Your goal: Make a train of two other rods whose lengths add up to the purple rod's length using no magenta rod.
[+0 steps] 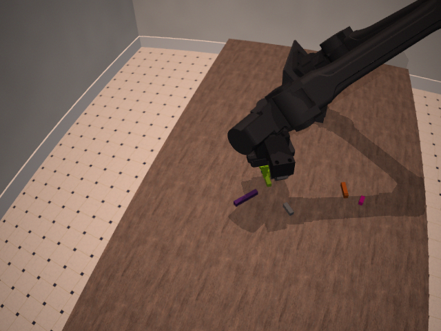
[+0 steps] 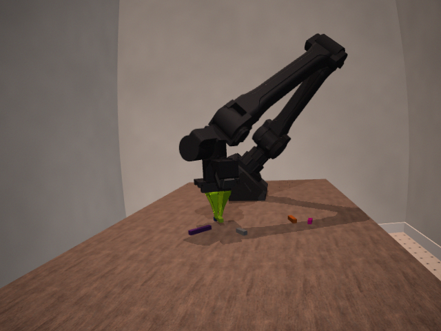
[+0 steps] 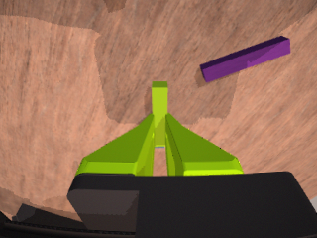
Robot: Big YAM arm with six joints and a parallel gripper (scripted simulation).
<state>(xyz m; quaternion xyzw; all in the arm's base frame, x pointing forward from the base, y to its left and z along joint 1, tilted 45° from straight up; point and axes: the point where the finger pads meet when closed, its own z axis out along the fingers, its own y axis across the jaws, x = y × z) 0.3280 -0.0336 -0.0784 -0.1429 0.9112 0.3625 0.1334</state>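
My hand is 1 cm above the lime rod. From my hand the other things lie so: grey rod (8 cm ahead, 6 cm to the left, 2 cm below); then blue rod (3 cm behind, 2 cm below, 1 cm to the right); then purple rod (6 cm ahead, 4 cm to the right, 2 cm below).
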